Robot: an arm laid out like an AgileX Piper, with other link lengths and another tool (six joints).
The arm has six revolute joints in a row. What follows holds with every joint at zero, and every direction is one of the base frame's. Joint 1 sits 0.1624 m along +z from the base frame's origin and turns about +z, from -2.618 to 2.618 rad. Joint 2 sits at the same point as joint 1 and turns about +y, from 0 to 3.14 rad. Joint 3 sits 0.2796 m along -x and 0.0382 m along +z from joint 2 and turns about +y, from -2.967 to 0 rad. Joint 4 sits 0.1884 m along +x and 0.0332 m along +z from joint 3 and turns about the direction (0.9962, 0, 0.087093), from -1.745 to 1.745 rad. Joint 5 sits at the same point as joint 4 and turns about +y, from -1.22 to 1.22 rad. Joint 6 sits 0.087 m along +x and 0.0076 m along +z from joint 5 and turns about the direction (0.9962, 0, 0.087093), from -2.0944 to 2.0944 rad. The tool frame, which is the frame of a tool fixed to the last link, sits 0.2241 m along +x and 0.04 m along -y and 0.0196 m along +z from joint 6; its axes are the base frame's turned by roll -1.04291, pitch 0.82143 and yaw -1.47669 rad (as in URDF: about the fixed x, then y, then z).
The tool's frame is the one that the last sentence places.
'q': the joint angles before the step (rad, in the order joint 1, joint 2, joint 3, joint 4, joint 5, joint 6). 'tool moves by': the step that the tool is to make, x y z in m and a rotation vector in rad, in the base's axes. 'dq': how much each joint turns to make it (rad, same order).
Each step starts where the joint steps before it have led.
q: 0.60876, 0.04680, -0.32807, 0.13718, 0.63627, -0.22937
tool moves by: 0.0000, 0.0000, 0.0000, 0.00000, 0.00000, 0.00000
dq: 0.00000, 0.00000, 0.00000, 0.00000, 0.00000, 0.00000
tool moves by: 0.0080, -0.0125, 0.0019, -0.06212, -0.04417, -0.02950
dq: 0.00017, 0.00008, -0.00015, -0.08200, -0.00065, 0.00026
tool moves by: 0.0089, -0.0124, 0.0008, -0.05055, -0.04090, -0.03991
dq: -0.01565, -0.00059, 0.01729, -0.06839, -0.02182, -0.00102
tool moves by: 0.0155, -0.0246, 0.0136, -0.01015, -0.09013, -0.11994
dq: -0.10493, -0.01801, 0.05183, -0.05801, -0.10586, 0.00115
